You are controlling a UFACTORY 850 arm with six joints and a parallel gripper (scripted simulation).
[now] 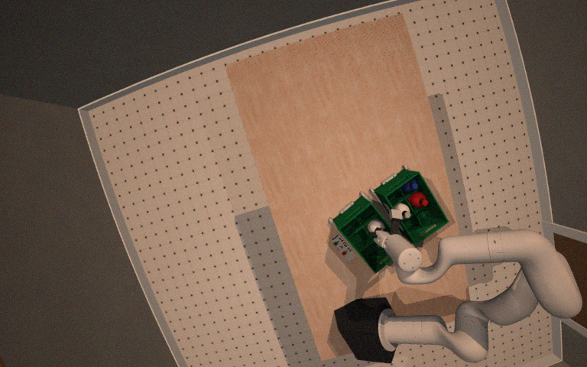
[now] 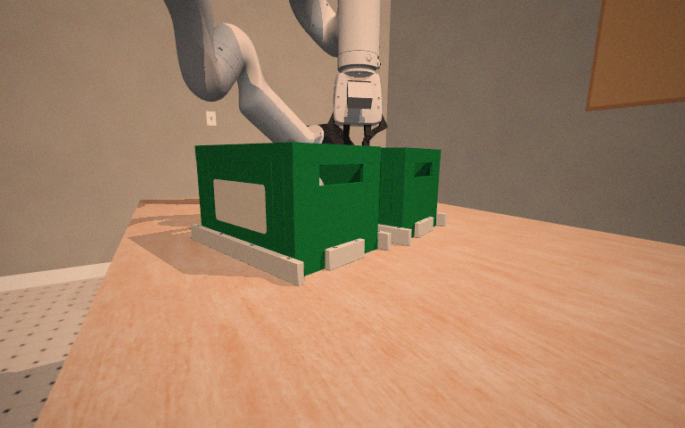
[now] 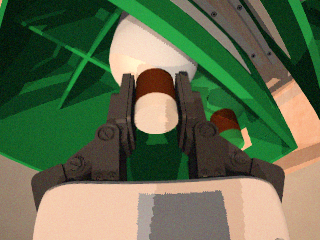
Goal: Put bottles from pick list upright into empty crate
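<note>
The green bottle is 8 cm below my hand, 8 cm behind it and 2 cm to the right of it. The rest, counted from my hand: red bottle 23 cm to the right, 8 cm below, 4 cm ahead; pick list 17 cm to the left, 17 cm below, 6 cm behind; blue bottle 22 cm to the right, 12 cm ahead, 8 cm below.
</note>
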